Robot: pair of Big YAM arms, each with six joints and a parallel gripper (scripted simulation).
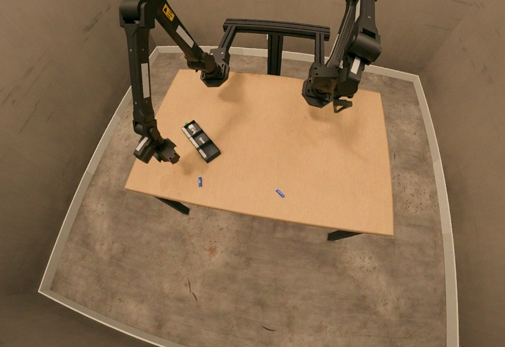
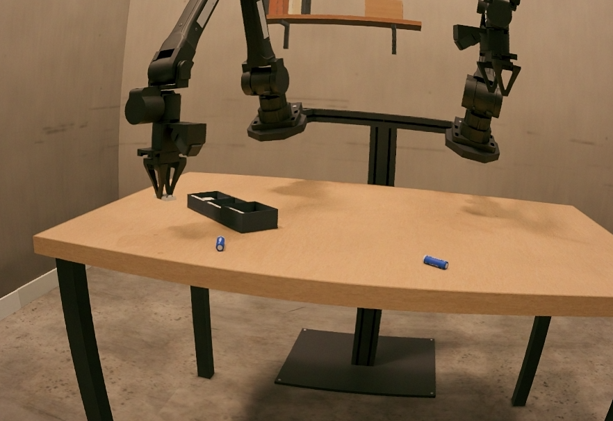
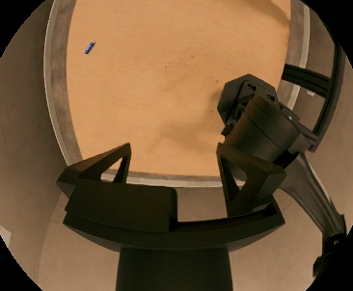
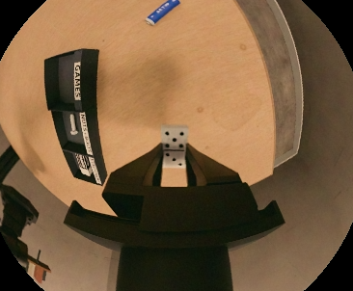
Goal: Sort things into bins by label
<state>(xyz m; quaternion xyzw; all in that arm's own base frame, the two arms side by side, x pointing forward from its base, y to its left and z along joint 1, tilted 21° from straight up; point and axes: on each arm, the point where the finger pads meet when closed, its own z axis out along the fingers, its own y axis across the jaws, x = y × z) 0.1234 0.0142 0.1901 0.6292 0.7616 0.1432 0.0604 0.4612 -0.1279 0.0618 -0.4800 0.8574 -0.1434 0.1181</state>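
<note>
Right now my right hand is right at the flat white block. Round my right hand: eraser 210 mm behind, 60 mm below; then black bin tray 150 mm behind, 70 mm to the left, 50 mm below; then white bolt 160 mm behind, 80 mm to the left, 60 mm below.
</note>
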